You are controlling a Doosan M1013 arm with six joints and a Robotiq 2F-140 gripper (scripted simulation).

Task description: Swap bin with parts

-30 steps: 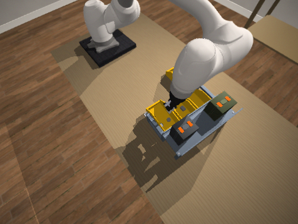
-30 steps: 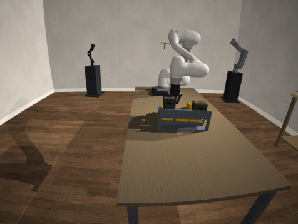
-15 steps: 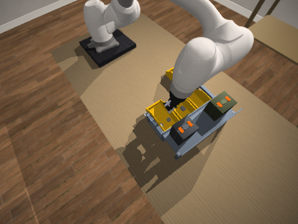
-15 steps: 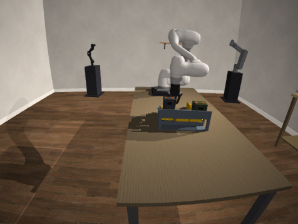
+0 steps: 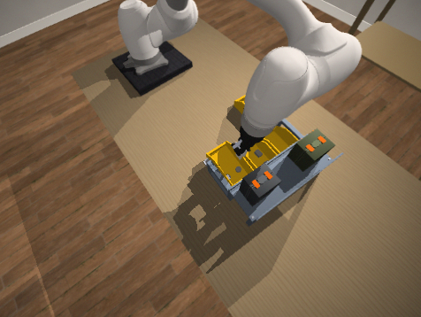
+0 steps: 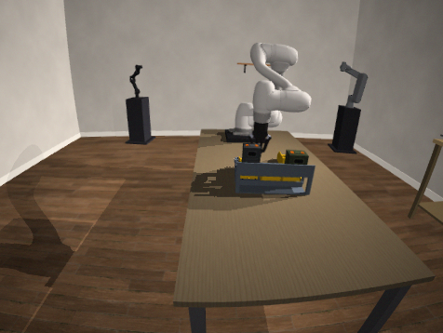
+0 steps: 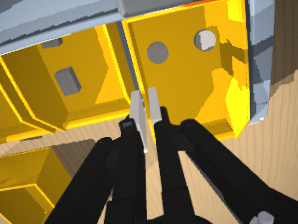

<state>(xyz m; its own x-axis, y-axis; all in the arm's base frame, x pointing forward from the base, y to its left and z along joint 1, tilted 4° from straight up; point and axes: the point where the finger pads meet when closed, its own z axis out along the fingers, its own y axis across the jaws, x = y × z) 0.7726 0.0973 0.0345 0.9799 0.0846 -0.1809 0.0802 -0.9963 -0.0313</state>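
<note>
The shelf lip is 10 cm below my hand, 6 cm to the left of it and 5 cm behind it. From my hand the other things lie so: dark grey box: 14 cm ahead, 6 cm above, 4 cm to the right; then green box: 19 cm to the left, 13 cm ahead, 4 cm above.
</note>
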